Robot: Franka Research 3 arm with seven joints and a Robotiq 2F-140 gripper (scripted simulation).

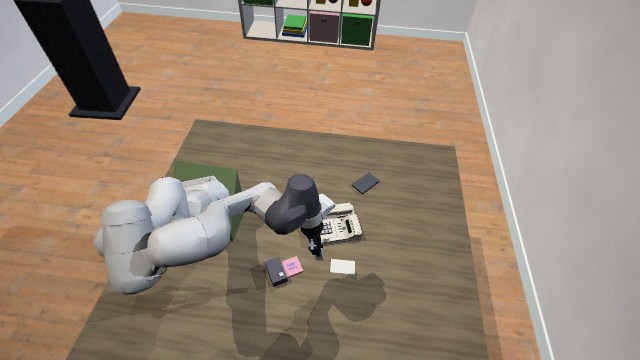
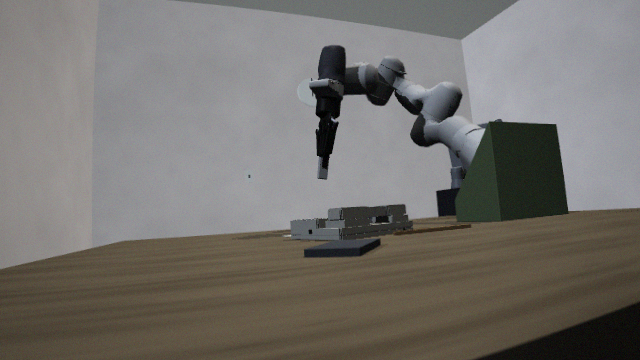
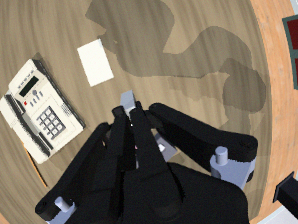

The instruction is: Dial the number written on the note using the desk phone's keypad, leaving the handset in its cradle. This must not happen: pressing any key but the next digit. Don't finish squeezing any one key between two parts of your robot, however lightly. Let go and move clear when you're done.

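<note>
The handset is 300 mm to the left of my hand, 140 mm below it and 30 mm ahead of it. From my hand the other things lie so: pencil 370 mm to the left, 190 mm below, 80 mm behind; then black box 170 mm below, 170 mm behind; then white note 190 mm below, 100 mm ahead, 50 mm to the left.
</note>
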